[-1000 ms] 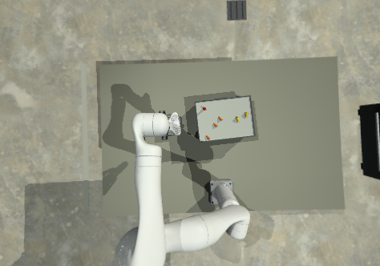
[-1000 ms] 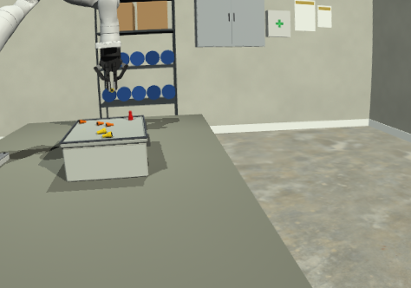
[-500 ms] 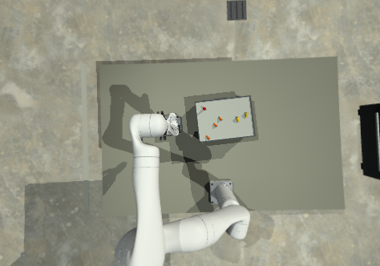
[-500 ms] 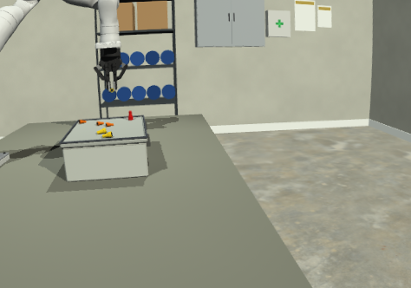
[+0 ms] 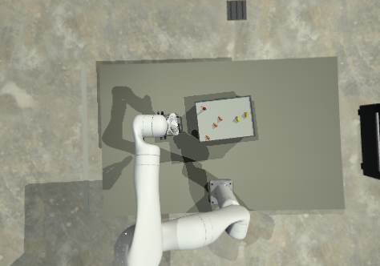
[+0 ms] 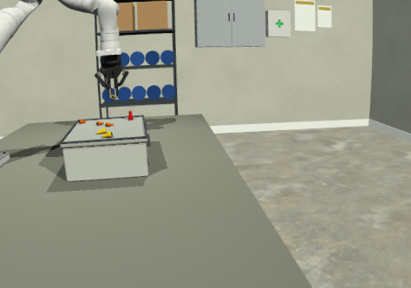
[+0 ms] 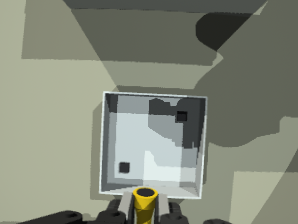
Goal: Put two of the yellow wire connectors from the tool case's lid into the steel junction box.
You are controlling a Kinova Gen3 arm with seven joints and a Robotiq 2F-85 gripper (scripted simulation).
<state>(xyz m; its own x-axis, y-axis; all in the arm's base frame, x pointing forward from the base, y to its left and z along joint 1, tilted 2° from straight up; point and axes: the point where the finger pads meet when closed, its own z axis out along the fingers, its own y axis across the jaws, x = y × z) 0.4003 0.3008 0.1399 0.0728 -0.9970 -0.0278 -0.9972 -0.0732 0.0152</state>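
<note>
Now: the steel junction box 20 mm to the right of my hand and 170 mm below it. Also, from my hand: tool case 20 mm ahead, 320 mm to the right, 90 mm below; then red connector 80 mm ahead, 210 mm to the right, 50 mm below.
</note>
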